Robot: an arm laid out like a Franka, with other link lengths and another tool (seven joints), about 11 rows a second.
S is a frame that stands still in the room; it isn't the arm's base.
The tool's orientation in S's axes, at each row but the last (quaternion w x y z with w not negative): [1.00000, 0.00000, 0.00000, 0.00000]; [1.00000, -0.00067, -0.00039, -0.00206]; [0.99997, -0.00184, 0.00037, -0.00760]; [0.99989, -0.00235, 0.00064, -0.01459]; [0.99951, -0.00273, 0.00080, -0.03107]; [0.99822, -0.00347, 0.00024, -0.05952]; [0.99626, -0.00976, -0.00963, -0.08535]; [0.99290, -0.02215, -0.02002, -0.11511]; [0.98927, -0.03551, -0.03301, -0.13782]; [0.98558, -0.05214, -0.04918, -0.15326]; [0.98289, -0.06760, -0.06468, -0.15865]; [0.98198, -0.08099, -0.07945, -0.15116]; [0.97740, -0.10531, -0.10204, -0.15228]
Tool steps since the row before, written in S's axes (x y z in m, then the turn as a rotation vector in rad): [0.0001, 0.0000, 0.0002, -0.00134, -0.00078, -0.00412]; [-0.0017, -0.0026, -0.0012, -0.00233, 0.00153, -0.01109]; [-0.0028, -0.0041, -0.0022, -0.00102, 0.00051, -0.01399]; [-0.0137, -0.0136, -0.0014, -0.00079, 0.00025, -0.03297]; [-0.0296, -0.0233, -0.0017, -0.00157, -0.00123, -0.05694]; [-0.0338, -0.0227, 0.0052, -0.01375, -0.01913, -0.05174]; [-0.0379, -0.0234, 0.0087, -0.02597, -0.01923, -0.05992]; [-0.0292, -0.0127, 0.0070, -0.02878, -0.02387, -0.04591]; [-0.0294, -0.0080, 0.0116, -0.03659, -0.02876, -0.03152]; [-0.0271, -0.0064, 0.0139, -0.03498, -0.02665, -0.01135]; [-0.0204, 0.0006, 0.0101, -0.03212, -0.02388, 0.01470]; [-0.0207, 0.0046, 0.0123, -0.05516, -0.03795, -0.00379]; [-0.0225, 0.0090, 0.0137, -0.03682, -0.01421, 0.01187]
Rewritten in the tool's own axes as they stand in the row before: [0.0001, 0.0000, 0.0002, -0.00134, -0.00078, -0.00412]; [-0.0017, -0.0026, -0.0012, -0.00234, 0.00154, -0.01109]; [-0.0027, -0.0041, -0.0022, -0.00102, 0.00055, -0.01399]; [-0.0133, -0.0140, -0.0015, -0.00076, 0.00038, -0.03297]; [-0.0281, -0.0251, -0.0019, -0.00141, -0.00101, -0.05695]; [-0.0309, -0.0266, 0.0050, -0.01138, -0.02027, -0.05188]; [-0.0332, -0.0297, 0.0089, -0.02357, -0.02230, -0.05985]; [-0.0252, -0.0193, 0.0074, -0.02462, -0.02801, -0.04599]; [-0.0252, -0.0165, 0.0125, -0.02971, -0.03573, -0.03162]; [-0.0222, -0.0156, 0.0152, -0.02653, -0.03500, -0.01154]; [-0.0179, -0.0071, 0.0122, -0.02081, -0.03441, 0.01417]; [-0.0186, -0.0037, 0.0155, -0.04185, -0.05229, -0.00338]; [-0.0203, -0.0012, 0.0190, -0.02767, -0.02706, 0.01416]
